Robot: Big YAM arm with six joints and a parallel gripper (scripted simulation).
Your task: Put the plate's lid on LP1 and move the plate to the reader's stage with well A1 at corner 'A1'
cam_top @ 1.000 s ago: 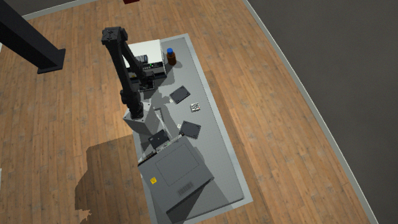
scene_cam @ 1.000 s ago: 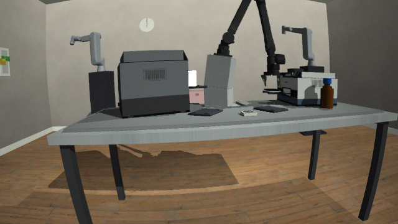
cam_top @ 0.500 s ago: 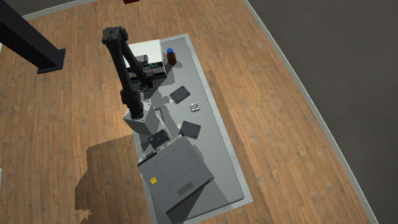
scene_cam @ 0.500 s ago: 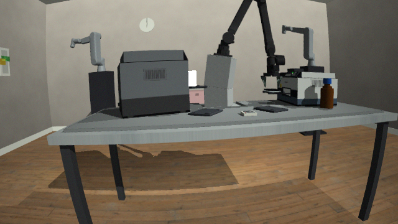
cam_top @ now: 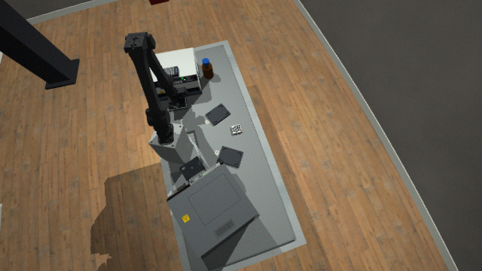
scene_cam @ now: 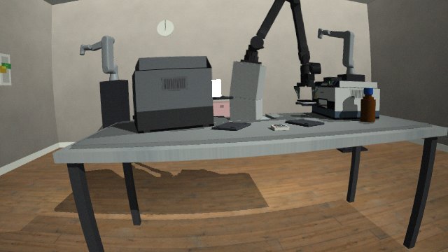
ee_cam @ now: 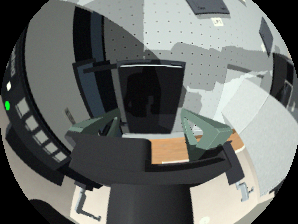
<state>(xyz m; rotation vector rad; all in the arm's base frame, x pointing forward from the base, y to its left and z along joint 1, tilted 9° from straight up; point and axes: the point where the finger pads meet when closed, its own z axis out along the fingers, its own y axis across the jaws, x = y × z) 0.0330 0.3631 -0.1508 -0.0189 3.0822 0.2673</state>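
My gripper is now 3 cm above the lidded plate. Also, from my hand: brown capped bottle: 27 cm ahead, 29 cm to the left.
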